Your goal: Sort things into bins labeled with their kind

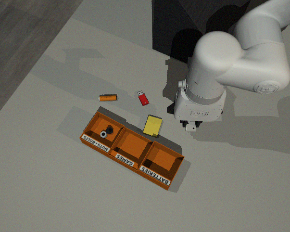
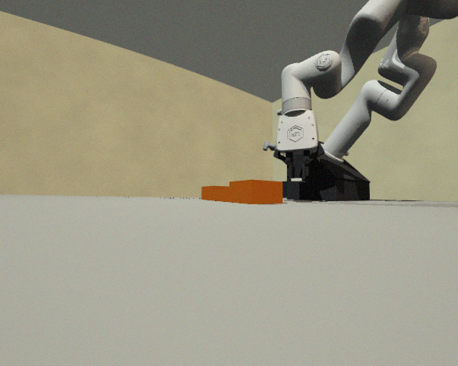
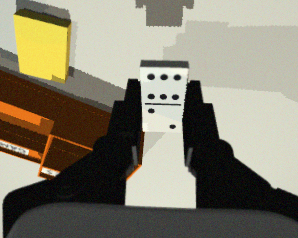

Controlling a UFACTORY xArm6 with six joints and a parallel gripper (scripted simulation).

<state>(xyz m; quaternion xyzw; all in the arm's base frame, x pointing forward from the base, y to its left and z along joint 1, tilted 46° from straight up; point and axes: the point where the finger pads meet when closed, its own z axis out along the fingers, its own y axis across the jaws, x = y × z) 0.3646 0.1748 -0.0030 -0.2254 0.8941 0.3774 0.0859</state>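
My hand is 230 mm to the left of the orange battery, 70 mm above it and 20 mm short of it. Round my hand: white domino (20 mm below); then red USB stick (150 mm to the right, 70 mm below, 20 mm behind); then yellow block (80 mm to the right, 70 mm below, 40 mm ahead).
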